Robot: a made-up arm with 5 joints. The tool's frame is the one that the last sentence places.
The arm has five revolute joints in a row. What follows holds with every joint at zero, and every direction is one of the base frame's.
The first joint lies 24 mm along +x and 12 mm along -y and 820 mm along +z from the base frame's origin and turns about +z.
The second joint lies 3 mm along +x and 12 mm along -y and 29 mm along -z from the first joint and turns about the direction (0, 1, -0.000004).
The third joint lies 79 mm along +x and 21 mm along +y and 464 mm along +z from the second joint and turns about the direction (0, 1, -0.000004).
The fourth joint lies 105 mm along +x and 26 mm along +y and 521 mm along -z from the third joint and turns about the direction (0, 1, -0.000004).
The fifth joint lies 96 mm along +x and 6 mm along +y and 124 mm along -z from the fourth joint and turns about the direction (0, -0.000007, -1).
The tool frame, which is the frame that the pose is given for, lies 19 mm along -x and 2 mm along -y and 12 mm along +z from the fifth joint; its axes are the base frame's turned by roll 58.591, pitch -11.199 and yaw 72.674 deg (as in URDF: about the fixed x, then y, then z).
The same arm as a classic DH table. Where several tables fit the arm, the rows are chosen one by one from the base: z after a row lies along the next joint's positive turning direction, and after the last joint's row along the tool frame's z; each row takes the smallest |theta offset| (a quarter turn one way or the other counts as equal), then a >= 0, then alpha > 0; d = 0 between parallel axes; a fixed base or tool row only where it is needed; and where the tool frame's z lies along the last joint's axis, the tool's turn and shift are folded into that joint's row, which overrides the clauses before.
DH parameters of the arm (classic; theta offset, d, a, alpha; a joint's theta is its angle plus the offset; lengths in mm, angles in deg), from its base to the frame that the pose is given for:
base (fixed): -26.57 0.0 26.8 0.00
joint 1: 26.57 791.0 3.0 -90.00
joint 2: -80.34 0.0 470.7 0.00
joint 3: -21.06 0.0 -531.5 0.00
joint 4: -78.61 41.0 -96.0 90.00
joint 5: -65.91 102.2 9.6 120.75
tool (fixed): -166.94 -19.2 0.0 0.00

